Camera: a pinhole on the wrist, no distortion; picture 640 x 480 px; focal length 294.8 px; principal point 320.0 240.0 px. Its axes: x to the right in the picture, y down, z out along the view. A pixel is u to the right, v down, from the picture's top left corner.
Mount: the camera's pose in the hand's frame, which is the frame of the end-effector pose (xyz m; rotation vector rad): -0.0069 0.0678 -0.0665 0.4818 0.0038 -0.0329
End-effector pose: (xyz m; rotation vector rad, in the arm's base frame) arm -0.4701 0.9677 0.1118 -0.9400 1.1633 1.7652
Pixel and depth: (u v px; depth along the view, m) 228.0 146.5 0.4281
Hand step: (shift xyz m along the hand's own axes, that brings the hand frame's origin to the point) -0.1466 -0.2467 0.2515
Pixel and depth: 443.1 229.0 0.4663
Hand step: 0.1852 -0.1697 0.3364
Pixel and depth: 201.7 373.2 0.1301
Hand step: -0.0577 0.0612 0.0766
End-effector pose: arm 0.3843 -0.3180 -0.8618 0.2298 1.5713 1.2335
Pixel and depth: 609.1 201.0 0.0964
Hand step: 0.0868 0.0089 0.0119
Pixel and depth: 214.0 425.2 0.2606
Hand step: -0.0963 0.0949 0.2413
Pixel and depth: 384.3 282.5 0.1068
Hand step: 0.0164 0.0312 0.0350
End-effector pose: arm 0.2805 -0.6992 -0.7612 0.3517 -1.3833 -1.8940
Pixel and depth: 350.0 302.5 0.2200
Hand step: 0.0161 0.0065 0.1498
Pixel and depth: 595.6 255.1 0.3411
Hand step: 0.3110 -0.0846 0.2402
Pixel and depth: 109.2 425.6 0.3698
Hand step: -0.2651 0.1108 0.3721
